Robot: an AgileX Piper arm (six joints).
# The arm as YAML. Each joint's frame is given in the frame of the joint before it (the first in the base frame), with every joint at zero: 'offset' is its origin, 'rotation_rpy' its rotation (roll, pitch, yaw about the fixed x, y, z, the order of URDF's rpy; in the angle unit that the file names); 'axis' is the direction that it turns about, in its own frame. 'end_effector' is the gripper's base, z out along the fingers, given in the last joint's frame.
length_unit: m
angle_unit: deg
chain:
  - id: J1
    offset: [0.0, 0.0, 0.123]
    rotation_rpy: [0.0, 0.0, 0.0]
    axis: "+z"
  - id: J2
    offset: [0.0, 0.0, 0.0]
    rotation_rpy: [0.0, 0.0, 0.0]
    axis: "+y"
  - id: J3
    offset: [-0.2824, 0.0, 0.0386]
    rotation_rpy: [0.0, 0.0, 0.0]
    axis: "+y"
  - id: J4
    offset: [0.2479, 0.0, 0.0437]
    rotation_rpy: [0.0, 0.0, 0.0]
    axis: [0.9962, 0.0, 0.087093]
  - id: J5
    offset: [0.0, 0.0, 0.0]
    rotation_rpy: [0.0, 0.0, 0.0]
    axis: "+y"
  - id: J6
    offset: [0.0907, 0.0, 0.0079]
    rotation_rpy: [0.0, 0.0, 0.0]
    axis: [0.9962, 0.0, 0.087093]
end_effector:
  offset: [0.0, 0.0, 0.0]
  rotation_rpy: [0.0, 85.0, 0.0]
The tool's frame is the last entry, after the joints.
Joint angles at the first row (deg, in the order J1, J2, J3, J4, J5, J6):
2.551 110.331 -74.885 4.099 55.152 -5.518
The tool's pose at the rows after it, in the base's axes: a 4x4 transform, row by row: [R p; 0 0 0 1], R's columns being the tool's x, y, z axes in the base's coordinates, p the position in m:
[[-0.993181, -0.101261, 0.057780, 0.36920], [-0.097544, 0.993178, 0.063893, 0.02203], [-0.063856, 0.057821, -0.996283, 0.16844], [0, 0, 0, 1]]
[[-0.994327, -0.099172, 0.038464, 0.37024], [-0.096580, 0.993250, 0.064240, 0.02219], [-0.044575, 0.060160, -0.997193, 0.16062], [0, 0, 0, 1]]
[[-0.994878, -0.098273, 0.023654, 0.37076], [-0.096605, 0.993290, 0.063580, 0.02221], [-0.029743, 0.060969, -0.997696, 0.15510], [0, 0, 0, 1]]
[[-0.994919, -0.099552, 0.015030, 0.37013], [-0.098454, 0.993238, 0.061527, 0.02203], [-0.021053, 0.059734, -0.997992, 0.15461], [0, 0, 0, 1]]
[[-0.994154, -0.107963, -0.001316, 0.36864], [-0.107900, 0.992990, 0.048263, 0.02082], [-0.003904, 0.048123, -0.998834, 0.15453], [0, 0, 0, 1]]
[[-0.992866, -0.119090, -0.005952, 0.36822], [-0.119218, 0.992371, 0.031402, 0.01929], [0.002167, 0.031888, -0.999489, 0.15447], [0, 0, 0, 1]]
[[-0.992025, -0.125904, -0.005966, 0.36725], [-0.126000, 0.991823, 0.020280, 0.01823], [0.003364, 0.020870, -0.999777, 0.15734], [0, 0, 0, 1]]
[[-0.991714, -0.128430, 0.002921, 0.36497], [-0.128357, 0.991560, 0.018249, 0.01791], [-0.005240, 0.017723, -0.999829, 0.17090], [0, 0, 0, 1]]
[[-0.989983, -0.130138, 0.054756, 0.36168], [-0.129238, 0.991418, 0.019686, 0.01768], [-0.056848, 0.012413, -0.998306, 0.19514], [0, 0, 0, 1]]
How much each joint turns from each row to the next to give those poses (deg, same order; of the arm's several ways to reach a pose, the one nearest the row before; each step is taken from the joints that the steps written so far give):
0.000 1.118 0.000 0.188 -0.120 0.000
0.000 1.212 0.000 0.090 -0.100 0.000
0.000 0.853 -0.001 0.000 -0.001 0.000
0.000 0.072 0.000 -0.139 0.423 0.000
-0.001 0.000 0.001 -0.912 0.942 0.022
0.001 0.000 -0.001 -1.154 0.283 0.001
0.000 -0.449 -0.001 -0.771 0.468 0.044
0.000 -1.798 -0.527 -0.190 1.819 0.000
-0.001 -3.444 -0.595 -0.071 1.066 -0.001

